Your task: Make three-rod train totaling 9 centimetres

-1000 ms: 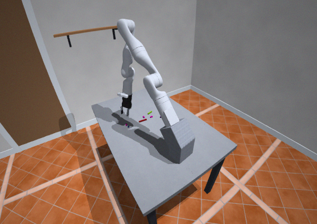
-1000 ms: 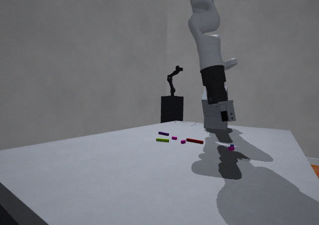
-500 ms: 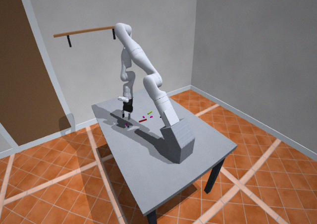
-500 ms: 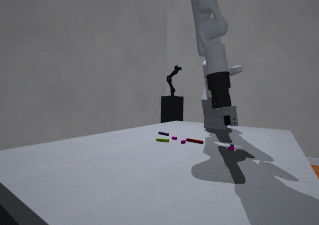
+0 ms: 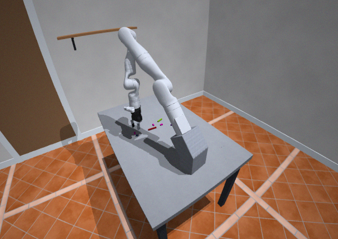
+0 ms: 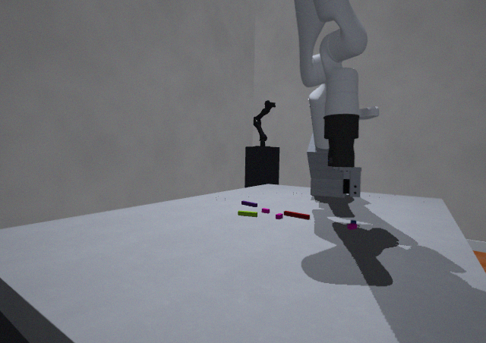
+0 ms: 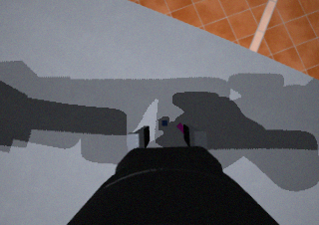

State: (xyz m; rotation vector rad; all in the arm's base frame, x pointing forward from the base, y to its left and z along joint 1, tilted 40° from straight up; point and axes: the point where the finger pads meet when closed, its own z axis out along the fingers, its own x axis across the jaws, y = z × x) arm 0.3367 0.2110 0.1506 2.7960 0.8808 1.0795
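Now: hand 8 cm above the blue rod, 1 cm to the right of it and 1 cm past it. The rest, counted from my hand: purple rod (31 cm to the right, 8 cm below, 1 cm ahead); lime rod (22 cm to the right, 11 cm ahead, 8 cm below); red rod (13 cm to the right, 8 cm below, 3 cm ahead).
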